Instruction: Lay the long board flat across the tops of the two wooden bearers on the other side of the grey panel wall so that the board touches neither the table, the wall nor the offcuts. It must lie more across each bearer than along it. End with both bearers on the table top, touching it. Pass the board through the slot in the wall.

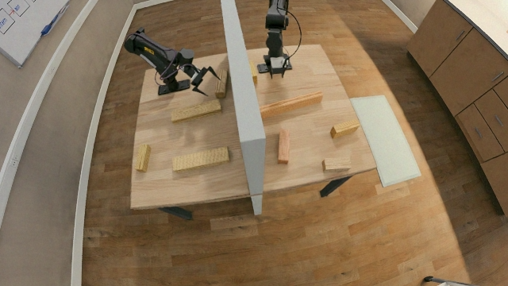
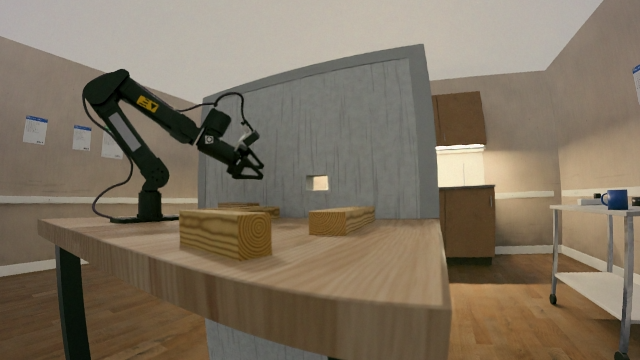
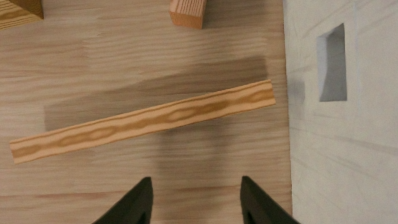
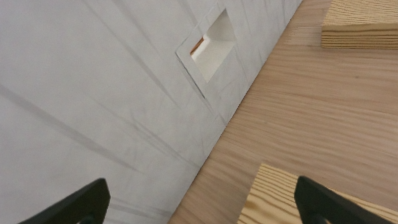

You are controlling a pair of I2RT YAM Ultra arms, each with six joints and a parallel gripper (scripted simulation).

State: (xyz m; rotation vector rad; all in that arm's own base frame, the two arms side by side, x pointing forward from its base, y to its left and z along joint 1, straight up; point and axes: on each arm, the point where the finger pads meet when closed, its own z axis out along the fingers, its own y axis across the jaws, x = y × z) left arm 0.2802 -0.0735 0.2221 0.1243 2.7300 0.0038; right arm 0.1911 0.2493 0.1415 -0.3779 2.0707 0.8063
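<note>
Now: left hand 19 cm above the long board, 8 cm to the right of it and 3 cm short of it. The rest, counted from my left hand: small block 69 cm to the right, 20 cm below, 15 cm ahead.
</note>
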